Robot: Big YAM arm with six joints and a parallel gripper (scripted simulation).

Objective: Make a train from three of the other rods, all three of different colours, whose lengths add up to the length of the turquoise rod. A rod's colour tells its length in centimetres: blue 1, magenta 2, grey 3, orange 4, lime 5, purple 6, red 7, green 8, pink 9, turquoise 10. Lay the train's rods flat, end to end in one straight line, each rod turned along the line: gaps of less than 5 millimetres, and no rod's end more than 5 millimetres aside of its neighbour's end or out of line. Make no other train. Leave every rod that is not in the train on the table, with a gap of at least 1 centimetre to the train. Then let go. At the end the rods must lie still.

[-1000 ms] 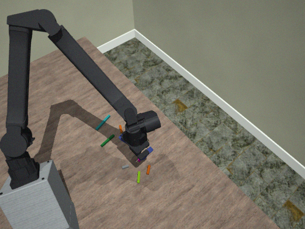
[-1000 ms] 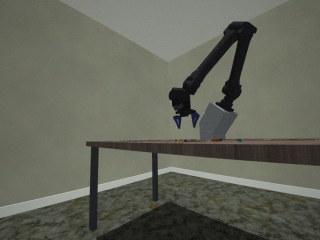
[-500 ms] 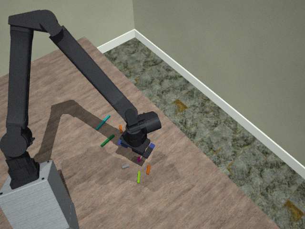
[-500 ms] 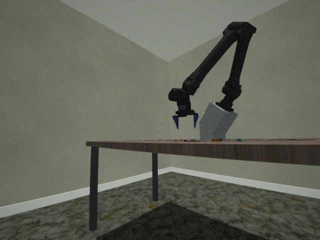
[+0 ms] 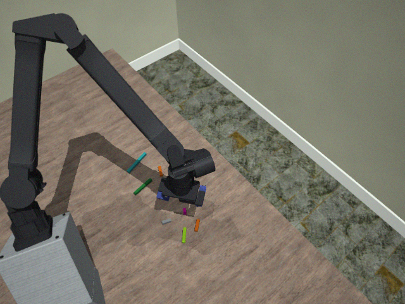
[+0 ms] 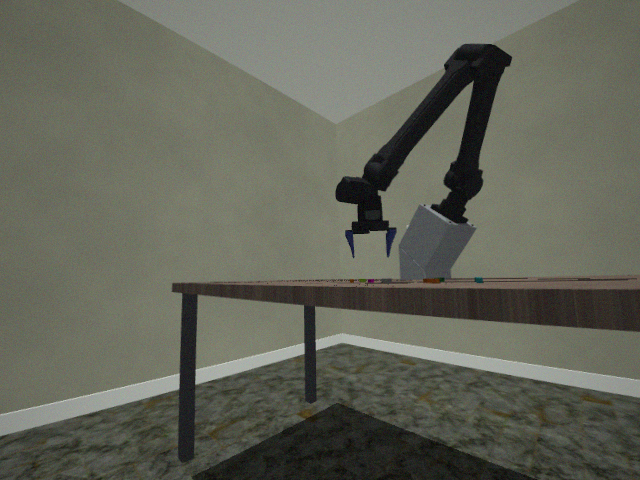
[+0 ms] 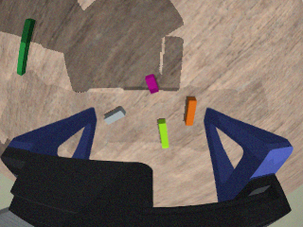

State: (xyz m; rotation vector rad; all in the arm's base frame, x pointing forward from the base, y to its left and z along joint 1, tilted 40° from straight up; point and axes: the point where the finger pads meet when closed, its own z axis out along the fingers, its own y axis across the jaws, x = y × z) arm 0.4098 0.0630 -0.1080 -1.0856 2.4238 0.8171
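The magenta rod is 70 mm below my hand. From my hand the other things lie so: lime rod 80 mm to the right, 70 mm below, 40 mm behind; grey rod 70 mm below, 70 mm behind, 10 mm to the right; green rod 150 mm to the left, 90 mm behind, 70 mm below.
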